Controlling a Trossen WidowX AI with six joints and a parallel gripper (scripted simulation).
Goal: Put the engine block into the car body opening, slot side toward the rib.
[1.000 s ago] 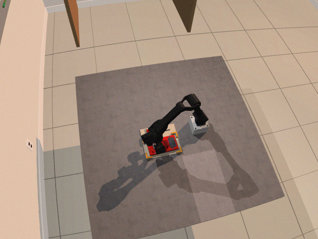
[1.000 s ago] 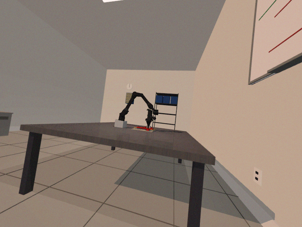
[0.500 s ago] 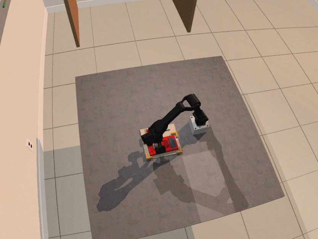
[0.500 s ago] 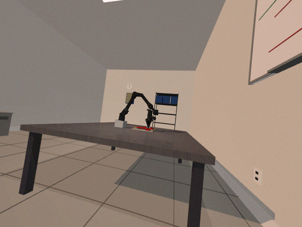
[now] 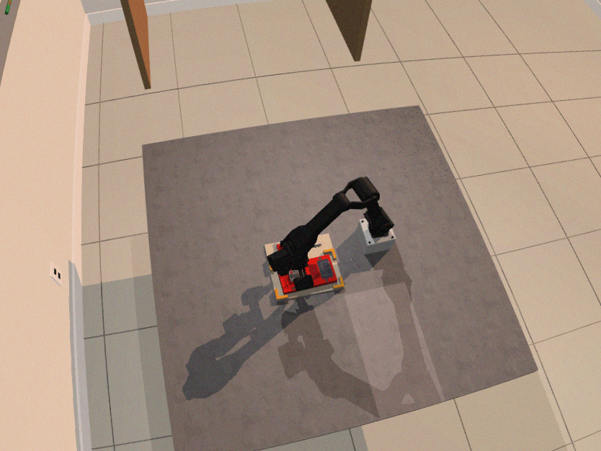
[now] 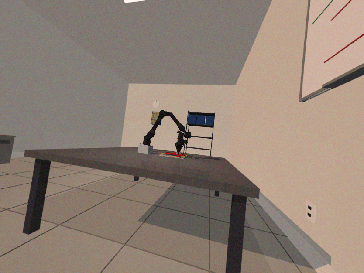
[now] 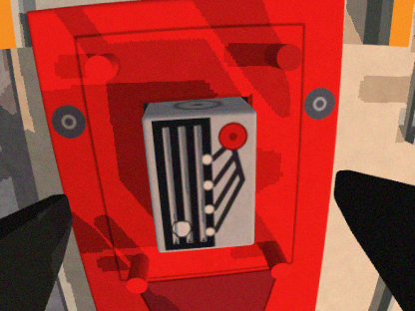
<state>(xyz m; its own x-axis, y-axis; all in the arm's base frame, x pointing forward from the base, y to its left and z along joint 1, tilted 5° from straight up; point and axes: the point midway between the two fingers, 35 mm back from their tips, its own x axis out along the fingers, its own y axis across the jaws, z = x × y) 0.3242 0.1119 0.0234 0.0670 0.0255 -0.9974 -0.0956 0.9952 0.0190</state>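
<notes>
Right now the engine block is 10 mm to the left of my gripper tip and 20 mm below it. Round my gripper tip: black stick 40 mm ahead, 130 mm to the right, 10 mm below.
</notes>
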